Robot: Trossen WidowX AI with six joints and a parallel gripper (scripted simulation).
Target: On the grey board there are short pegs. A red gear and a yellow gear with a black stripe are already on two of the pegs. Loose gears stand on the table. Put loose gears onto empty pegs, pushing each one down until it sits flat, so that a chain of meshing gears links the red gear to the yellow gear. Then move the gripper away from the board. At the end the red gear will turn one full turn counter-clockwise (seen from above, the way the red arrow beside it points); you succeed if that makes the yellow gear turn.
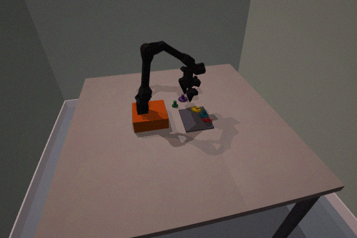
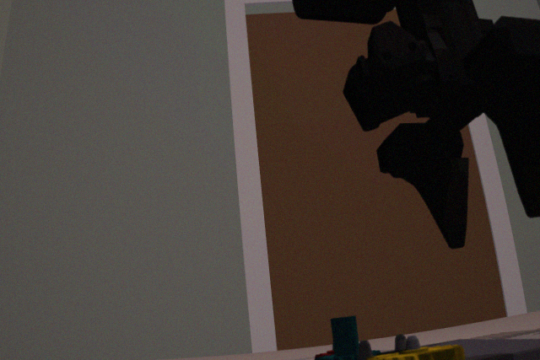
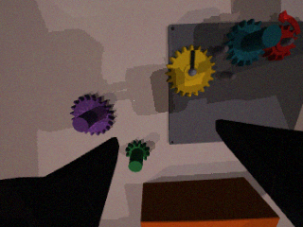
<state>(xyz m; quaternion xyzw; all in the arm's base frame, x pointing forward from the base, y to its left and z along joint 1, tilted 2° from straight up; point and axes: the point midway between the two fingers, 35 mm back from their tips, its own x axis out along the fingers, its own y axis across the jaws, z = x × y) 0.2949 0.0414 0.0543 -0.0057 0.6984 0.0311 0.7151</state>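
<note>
Right now the green gear is 70 mm behind my gripper tip, 40 mm to the left of it and 70 mm below it. From my gripper tip the other things lie so: teal gear 70 mm ahead, 120 mm to the right, 60 mm below; then yellow gear 50 mm ahead, 40 mm to the right, 70 mm below; then purple gear 100 mm to the left, 70 mm below.
</note>
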